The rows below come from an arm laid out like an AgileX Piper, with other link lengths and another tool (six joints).
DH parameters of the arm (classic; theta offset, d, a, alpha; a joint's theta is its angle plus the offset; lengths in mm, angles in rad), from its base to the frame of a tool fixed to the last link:
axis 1: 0 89.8 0 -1.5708
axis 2: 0.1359 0 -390.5 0
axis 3: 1.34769 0 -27.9 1.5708
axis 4: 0 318.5 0 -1.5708
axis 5: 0 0 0 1.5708
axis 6: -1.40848 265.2 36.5 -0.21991
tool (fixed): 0 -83.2 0 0
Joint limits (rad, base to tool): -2.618..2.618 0..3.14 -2.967..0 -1.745..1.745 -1.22..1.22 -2.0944..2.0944
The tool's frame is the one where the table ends.
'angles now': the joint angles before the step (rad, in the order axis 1, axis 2, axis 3, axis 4, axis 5, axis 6). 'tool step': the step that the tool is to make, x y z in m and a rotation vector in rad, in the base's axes. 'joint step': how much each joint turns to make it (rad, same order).
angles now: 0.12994 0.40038 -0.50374 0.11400 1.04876 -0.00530
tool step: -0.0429 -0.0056 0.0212 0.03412 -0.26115 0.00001
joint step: -0.00005 -0.26355 0.00023 0.00006 -0.00005 -0.00007
